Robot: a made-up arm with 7 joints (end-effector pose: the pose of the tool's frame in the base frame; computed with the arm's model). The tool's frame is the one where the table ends.
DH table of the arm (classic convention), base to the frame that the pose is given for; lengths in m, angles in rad. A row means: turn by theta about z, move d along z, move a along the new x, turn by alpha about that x. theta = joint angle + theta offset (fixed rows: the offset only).
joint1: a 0  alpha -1.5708  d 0.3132  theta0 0
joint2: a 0  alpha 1.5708  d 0  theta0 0
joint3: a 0.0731  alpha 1.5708  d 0.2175  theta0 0
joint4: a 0.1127  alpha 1.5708  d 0  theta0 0
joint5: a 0  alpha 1.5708  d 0.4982  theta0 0
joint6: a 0.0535  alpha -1.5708  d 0  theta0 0
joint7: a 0  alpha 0  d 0.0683  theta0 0
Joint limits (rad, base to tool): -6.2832..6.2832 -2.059..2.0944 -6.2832..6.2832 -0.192..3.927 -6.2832..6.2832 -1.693..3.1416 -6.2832..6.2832
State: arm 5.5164 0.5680 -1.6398 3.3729 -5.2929 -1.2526 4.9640
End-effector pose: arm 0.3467 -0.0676 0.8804 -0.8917 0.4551 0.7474
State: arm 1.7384 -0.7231 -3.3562 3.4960 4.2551 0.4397 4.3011
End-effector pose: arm 0.1174 -0.3029 1.0032 0.3749 0.0779 -2.4927
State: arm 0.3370 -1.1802 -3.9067 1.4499 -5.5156 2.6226 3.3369
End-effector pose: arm -0.4534 0.1961 -0.0017 1.3822 -1.0292 2.2821
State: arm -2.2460 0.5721 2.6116 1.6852 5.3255 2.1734 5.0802
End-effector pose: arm 0.3948 -0.0626 0.8420 2.2861 1.3853 -0.3311
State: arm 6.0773 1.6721 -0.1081 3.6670 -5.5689 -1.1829 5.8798
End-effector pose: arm 0.5534 -0.1362 0.5780 0.0545 -0.7762 2.7355
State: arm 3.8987 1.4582 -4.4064 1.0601 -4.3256 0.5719 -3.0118
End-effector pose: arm 0.4138 -0.4474 0.4998 1.1361 -0.3985 2.8552
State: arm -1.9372 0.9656 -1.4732 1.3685 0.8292 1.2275 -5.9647
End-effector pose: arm -0.6738 0.0386 0.3370 -1.1058 -2.7839 -0.2456
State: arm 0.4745 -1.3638 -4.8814 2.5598 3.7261 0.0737 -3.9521
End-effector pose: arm -0.7824 -0.0356 0.4919 1.1294 -0.9105 -1.6047
